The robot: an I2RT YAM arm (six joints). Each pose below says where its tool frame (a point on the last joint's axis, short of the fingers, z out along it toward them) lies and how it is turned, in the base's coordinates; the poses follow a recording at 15 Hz.
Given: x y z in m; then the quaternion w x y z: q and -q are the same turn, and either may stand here.
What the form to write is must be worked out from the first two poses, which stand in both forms.
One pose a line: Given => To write
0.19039 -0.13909 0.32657 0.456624 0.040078 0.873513 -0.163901 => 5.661 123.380 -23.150 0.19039 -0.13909 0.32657
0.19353 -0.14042 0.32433 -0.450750 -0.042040 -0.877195 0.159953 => 5.954 124.228 -22.652 0.19353 -0.14042 0.32433
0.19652 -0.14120 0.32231 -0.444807 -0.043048 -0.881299 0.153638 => 6.113 125.144 -21.816 0.19652 -0.14120 0.32231
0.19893 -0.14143 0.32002 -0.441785 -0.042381 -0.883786 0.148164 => 6.026 125.668 -21.068 0.19893 -0.14143 0.32002
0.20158 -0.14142 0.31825 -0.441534 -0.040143 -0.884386 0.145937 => 5.709 125.768 -20.754 0.20158 -0.14142 0.31825
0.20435 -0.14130 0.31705 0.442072 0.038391 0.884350 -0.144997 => 5.458 125.732 -20.615 0.20435 -0.14130 0.31705
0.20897 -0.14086 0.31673 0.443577 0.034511 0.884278 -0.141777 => 4.903 125.636 -20.143 0.20897 -0.14086 0.31673
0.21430 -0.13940 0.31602 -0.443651 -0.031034 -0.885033 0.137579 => 4.409 125.739 -19.546 0.21430 -0.13940 0.31602
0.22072 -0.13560 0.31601 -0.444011 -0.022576 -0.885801 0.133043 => 3.207 125.828 -18.899 0.22072 -0.13560 0.31601
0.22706 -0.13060 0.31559 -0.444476 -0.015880 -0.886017 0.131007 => 2.255 125.832 -18.606 0.22706 -0.13060 0.31559
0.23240 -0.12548 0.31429 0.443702 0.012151 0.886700 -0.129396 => 1.726 125.973 -18.383 0.23240 -0.12548 0.31429
